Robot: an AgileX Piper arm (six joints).
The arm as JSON. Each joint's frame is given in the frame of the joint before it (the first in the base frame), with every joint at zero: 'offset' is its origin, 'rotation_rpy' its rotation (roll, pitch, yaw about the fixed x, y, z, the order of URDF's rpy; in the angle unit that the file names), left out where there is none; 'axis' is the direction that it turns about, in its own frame. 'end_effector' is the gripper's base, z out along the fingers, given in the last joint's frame.
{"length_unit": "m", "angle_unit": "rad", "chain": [
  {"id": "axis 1", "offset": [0.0, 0.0, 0.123], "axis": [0.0, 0.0, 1.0]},
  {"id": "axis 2", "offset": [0.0, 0.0, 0.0], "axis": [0.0, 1.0, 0.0]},
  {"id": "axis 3", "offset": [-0.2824, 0.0, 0.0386], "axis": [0.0, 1.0, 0.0]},
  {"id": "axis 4", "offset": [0.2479, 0.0, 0.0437], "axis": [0.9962, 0.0, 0.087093]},
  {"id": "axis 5", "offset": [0.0, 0.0, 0.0], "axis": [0.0, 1.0, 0.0]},
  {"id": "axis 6", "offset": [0.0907, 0.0, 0.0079], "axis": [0.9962, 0.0, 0.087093]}
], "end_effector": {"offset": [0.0, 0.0, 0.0], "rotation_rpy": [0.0, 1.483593, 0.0]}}
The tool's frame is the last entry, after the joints.
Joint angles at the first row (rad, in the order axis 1, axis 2, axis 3, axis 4, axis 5, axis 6):
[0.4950 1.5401 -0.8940 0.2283 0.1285 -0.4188]
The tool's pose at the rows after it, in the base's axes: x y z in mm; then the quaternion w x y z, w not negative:
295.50 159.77 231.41 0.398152 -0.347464 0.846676 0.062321
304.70 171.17 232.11 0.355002 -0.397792 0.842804 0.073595
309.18 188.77 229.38 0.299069 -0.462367 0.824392 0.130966
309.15 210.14 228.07 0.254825 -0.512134 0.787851 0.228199
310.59 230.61 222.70 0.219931 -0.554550 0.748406 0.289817
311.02 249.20 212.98 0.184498 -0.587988 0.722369 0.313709
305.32 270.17 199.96 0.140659 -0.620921 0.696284 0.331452
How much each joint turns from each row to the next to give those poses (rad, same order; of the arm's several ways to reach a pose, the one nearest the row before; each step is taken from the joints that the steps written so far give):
[-0.0116 0.0476 -0.0589 0.0015 0.0712 -0.0822]
[0.0000 0.0551 -0.0953 0.0982 0.1454 -0.1654]
[-0.0017 0.0695 -0.0978 0.2115 0.1949 -0.2630]
[0.0000 0.0725 -0.0862 0.2288 0.2072 -0.2257]
[0.0173 0.0801 -0.0822 0.0911 0.1487 -0.1081]
[0.0321 0.0736 -0.0723 -0.0017 0.0878 -0.0241]
[0.0474 0.0713 -0.0624 -0.0175 0.0789 -0.0058]

